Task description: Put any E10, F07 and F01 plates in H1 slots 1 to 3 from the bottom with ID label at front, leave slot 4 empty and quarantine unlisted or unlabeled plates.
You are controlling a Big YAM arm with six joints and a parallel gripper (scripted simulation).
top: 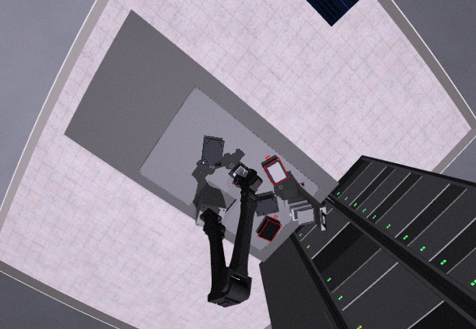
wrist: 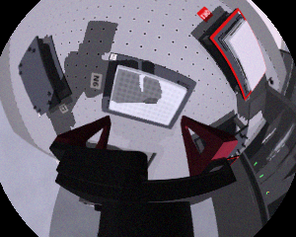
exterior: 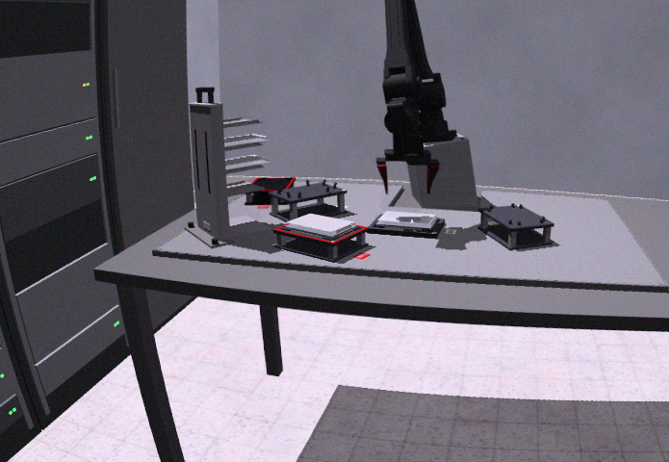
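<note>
Now: the N6 tag 10 mm behind my hand, 100 mm to the left of it and 90 mm below it. The rest, counted from my hand: red-edged nest: 160 mm behind, 450 mm to the right, 60 mm below; then plate hotel H1: 190 mm ahead, 420 mm to the right, 60 mm above.
</note>
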